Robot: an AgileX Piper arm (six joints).
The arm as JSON. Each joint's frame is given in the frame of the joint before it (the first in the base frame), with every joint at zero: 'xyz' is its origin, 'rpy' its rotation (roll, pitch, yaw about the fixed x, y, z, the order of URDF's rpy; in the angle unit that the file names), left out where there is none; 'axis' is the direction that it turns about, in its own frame. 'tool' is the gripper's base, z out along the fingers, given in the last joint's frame.
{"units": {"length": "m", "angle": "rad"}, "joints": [
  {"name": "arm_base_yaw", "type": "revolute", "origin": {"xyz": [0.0, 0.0, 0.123]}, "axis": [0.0, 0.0, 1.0]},
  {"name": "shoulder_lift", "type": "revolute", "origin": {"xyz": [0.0, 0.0, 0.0]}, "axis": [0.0, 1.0, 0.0]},
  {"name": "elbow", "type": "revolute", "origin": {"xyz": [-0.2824, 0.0, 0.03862]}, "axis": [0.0, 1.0, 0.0]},
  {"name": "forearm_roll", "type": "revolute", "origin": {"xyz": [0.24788, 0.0, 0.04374]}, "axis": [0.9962, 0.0, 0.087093]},
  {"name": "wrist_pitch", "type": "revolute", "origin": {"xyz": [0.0, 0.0, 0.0]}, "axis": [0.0, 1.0, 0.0]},
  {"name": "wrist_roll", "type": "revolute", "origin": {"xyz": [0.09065, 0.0, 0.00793]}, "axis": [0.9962, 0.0, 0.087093]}
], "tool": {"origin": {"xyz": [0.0, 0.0, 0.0], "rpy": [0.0, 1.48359, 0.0]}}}
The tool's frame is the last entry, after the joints.
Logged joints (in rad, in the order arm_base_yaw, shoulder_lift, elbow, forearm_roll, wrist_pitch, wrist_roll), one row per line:
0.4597 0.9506 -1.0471 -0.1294 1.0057 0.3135
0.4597 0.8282 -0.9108 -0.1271 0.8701 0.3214
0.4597 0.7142 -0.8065 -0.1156 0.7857 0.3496
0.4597 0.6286 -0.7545 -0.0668 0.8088 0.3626
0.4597 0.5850 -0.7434 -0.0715 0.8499 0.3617
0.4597 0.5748 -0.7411 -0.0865 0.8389 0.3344
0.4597 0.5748 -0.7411 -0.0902 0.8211 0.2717
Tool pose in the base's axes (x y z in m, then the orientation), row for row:
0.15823 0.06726 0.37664 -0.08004 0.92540 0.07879 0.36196
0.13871 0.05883 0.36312 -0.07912 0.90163 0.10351 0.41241
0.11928 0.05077 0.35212 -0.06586 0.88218 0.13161 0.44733
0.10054 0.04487 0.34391 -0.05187 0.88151 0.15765 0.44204
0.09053 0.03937 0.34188 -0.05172 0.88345 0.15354 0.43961
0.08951 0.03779 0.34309 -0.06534 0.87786 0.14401 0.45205
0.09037 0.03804 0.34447 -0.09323 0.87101 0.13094 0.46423
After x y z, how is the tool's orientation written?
As a quaternion, x y z w.
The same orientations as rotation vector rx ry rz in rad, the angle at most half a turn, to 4 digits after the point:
-0.2061 2.3834 0.2029
-0.1990 2.2678 0.2604
-0.1630 2.1839 0.3258
-0.1287 2.1874 0.3912
-0.1285 2.1947 0.3814
-0.1614 2.1686 0.3557
-0.2291 2.1399 0.3217

